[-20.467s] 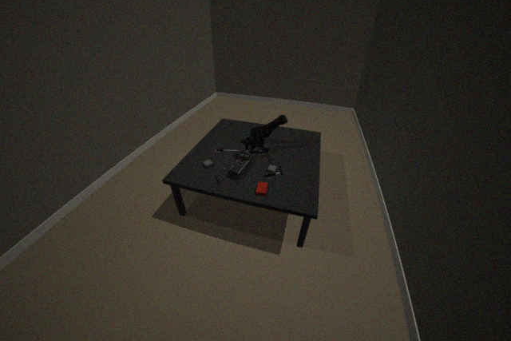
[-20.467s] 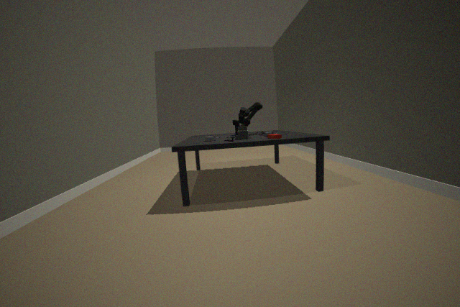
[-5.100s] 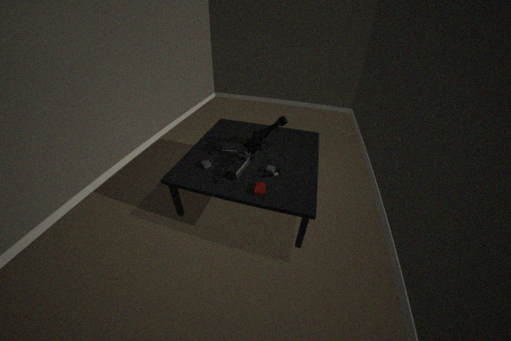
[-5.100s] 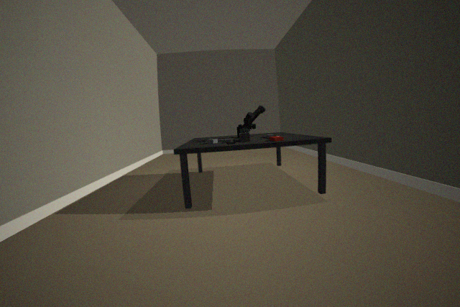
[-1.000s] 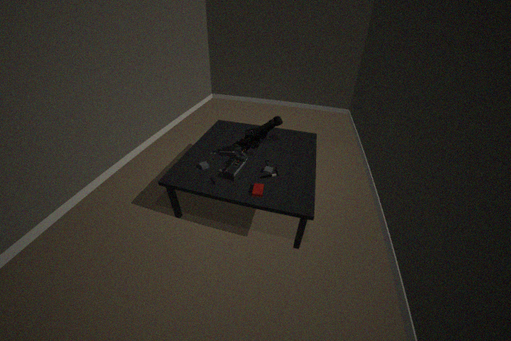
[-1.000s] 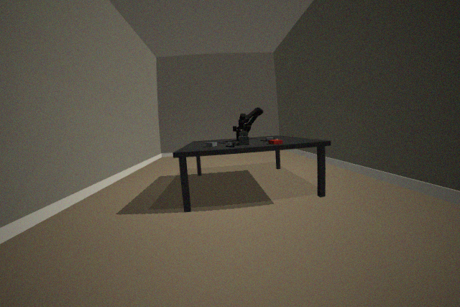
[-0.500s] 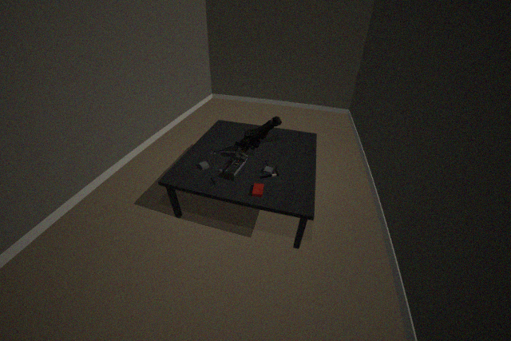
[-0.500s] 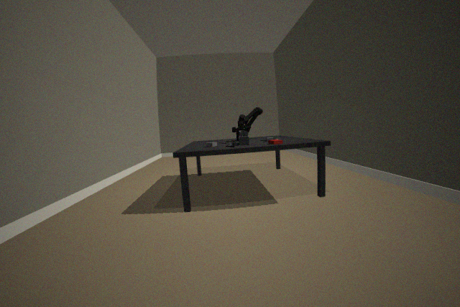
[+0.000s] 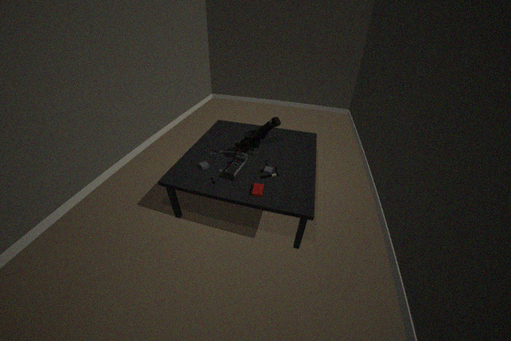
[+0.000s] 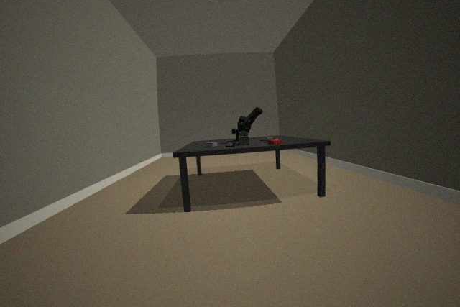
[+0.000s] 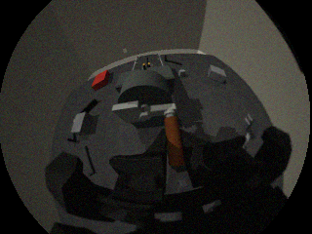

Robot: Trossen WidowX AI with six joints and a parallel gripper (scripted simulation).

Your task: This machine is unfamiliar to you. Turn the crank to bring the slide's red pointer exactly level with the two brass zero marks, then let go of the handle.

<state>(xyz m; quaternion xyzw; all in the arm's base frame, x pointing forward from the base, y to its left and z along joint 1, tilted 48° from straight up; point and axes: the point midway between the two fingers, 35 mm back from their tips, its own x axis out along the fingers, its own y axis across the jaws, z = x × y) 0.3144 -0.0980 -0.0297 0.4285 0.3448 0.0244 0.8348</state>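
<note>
Now: gripper tip 13 cm short of the red pointer and 2 cm below it. The rest, counted from my gripper tip: crank handle 2 cm behind, 2 cm above.
</note>
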